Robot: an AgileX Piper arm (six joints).
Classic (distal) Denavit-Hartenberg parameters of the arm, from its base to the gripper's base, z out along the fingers. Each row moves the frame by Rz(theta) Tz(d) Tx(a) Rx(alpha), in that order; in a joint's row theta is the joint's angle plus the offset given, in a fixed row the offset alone. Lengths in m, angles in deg.
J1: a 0, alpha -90, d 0.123, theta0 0
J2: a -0.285, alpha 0, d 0, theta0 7.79
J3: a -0.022, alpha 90, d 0, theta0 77.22
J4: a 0, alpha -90, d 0.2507, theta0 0
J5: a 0, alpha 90, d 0, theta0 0
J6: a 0, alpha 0, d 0.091, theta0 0
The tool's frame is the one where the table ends.
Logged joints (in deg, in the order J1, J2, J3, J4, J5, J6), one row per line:
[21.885 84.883 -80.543 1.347 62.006 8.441]
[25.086 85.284 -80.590 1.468 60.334 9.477]
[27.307 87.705 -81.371 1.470 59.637 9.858]
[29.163 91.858 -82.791 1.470 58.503 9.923]
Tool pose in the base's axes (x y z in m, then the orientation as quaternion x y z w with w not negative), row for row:
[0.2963 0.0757 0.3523 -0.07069 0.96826 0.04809 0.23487]
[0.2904 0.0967 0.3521 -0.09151 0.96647 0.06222 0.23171]
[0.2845 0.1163 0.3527 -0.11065 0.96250 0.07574 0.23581]
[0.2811 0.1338 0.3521 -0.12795 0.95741 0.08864 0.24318]
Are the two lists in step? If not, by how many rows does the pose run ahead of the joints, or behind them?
The pose runs 2 rows behind the joints: the pose in row i belongs to the joints in row i - 2.
